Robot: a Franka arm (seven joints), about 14 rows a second.
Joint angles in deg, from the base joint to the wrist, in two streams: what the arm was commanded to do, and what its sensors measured. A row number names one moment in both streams.
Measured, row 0:
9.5 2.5 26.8 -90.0 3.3 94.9 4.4
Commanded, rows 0 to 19:
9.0 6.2 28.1 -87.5 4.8 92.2 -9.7
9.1 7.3 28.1 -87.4 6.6 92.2 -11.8
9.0 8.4 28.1 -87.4 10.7 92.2 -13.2
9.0 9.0 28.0 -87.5 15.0 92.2 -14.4
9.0 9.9 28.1 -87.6 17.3 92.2 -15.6
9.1 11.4 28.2 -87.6 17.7 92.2 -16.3
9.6 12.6 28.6 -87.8 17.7 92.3 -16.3
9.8 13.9 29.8 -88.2 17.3 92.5 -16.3
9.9 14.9 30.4 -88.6 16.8 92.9 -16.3
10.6 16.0 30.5 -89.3 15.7 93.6 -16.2
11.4 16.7 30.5 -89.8 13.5 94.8 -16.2
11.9 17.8 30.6 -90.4 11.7 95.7 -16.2
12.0 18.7 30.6 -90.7 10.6 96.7 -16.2
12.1 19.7 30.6 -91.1 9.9 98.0 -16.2
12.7 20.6 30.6 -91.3 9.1 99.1 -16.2
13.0 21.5 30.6 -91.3 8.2 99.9 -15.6
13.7 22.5 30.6 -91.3 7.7 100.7 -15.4
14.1 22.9 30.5 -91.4 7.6 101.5 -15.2
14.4 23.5 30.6 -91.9 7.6 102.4 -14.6
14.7 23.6 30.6 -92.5 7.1 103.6 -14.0
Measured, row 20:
13.7 23.0 30.5 -92.2 8.6 101.6 -15.1
